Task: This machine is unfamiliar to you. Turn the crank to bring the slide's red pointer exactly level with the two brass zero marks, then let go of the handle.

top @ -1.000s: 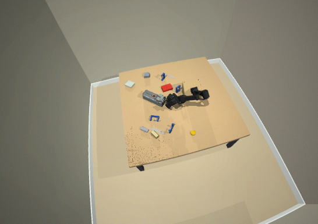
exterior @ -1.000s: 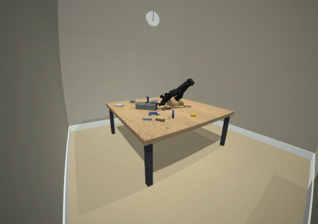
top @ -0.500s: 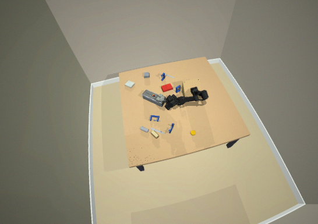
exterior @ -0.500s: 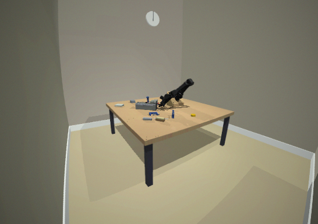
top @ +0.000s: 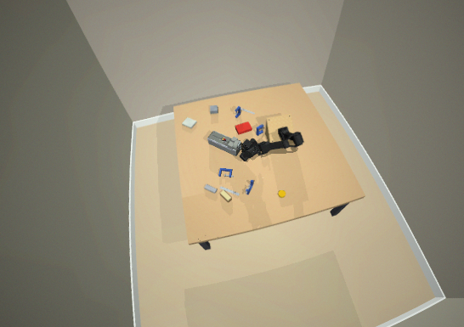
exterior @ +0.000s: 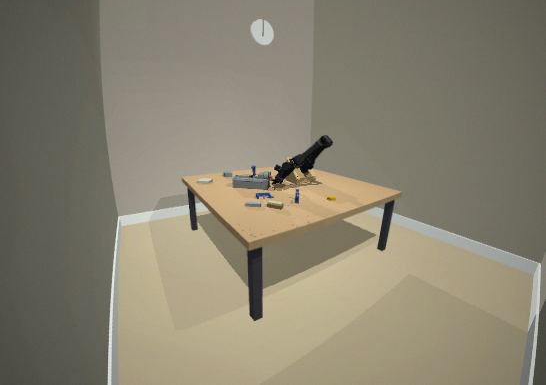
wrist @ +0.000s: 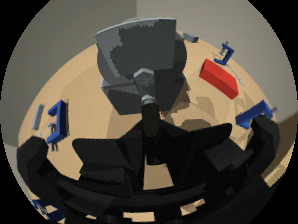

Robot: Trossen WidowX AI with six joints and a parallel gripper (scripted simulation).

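The dark crank handle is 30 mm above my gripper tip, 10 mm to the left of it and 10 mm behind it. From my gripper tip the other things lie so: red pointer: 110 mm ahead, 100 mm to the right, 50 mm above; tan block: 330 mm to the left, 200 mm ahead, 20 mm below; yellow disc: 410 mm to the left, 180 mm behind, 20 mm below.
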